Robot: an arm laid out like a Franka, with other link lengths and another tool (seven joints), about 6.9 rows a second.
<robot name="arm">
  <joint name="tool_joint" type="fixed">
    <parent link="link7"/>
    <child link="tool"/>
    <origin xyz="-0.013 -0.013 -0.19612" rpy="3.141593 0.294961 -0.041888"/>
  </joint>
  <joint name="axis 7" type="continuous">
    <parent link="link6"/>
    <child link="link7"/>
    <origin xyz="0.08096 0 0"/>
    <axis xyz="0 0 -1"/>
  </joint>
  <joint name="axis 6" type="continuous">
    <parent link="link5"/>
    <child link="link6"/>
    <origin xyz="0 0 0"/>
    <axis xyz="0 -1 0"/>
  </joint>
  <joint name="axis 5" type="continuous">
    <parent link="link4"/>
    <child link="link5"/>
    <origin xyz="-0.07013 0 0.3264"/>
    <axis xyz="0 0 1"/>
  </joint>
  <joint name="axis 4" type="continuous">
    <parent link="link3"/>
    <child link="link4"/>
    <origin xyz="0.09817 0 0"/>
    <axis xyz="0 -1 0"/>
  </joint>
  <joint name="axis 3" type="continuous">
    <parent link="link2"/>
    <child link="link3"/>
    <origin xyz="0 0 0.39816"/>
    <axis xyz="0 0 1"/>
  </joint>
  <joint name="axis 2" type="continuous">
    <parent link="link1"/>
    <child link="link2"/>
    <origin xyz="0 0 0"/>
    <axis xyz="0 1 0"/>
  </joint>
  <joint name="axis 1" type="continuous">
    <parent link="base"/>
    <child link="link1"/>
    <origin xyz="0 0 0.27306"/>
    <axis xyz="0 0 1"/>
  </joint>
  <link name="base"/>
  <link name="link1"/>
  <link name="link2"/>
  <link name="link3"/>
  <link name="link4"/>
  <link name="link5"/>
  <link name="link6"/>
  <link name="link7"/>
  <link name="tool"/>
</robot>
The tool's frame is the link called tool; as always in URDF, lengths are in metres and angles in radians. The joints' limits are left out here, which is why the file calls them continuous.
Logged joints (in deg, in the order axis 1, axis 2, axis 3, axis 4, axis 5, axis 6, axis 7), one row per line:
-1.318 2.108 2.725 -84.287 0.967 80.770 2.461
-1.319 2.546 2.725 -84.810 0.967 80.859 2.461
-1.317 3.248 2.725 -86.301 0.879 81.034 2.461
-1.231 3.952 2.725 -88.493 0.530 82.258 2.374
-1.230 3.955 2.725 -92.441 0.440 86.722 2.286
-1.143 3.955 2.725 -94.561 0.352 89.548 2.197
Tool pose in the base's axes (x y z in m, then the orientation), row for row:
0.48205 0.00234 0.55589 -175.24 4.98 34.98
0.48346 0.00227 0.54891 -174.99 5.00 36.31
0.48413 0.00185 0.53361 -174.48 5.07 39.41
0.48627 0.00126 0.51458 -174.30 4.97 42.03
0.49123 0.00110 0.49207 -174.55 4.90 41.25
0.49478 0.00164 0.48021 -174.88 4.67 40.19
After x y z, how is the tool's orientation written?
As a rotation vector, in degrees.
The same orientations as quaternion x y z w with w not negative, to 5 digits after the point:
-0.98022 0.02786 0.19566 0.01076
-0.97871 0.02796 0.20308 0.01058
-0.97499 0.02833 0.22022 0.00919
-0.97175 0.02771 0.23432 0.00554
-0.97282 0.02731 0.22990 0.00502
-0.97426 0.02602 0.22390 0.00437

